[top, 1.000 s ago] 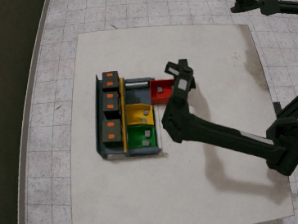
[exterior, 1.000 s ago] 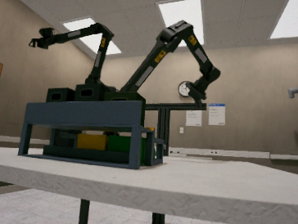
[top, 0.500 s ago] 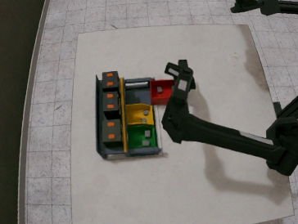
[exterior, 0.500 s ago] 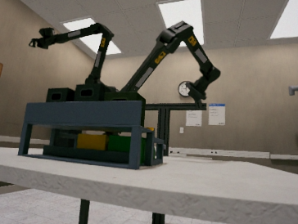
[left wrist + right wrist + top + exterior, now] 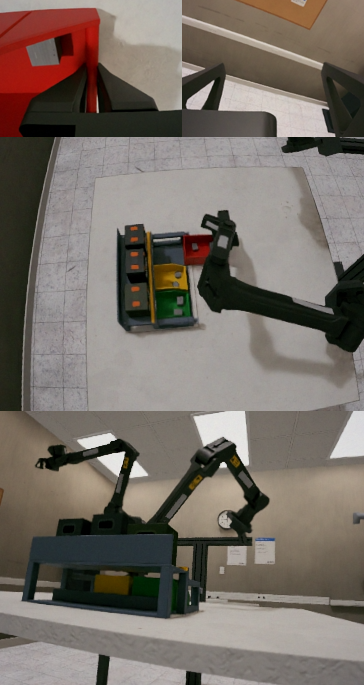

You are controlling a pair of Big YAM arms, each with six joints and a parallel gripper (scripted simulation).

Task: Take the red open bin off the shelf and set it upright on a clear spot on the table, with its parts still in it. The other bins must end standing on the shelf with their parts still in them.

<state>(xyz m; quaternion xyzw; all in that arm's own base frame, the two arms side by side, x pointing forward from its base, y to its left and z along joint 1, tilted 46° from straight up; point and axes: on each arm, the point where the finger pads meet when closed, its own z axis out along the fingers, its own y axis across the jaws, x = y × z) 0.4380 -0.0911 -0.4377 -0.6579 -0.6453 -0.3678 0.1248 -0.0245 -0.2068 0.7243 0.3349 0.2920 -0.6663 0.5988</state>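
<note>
Now: left hand 8 cm short of the red bin and 1 cm below it. Round my left hand: green bin 24 cm ahead, 23 cm to the left, 1 cm above; yellow bin 25 cm ahead, 12 cm to the left, 1 cm above.
</note>
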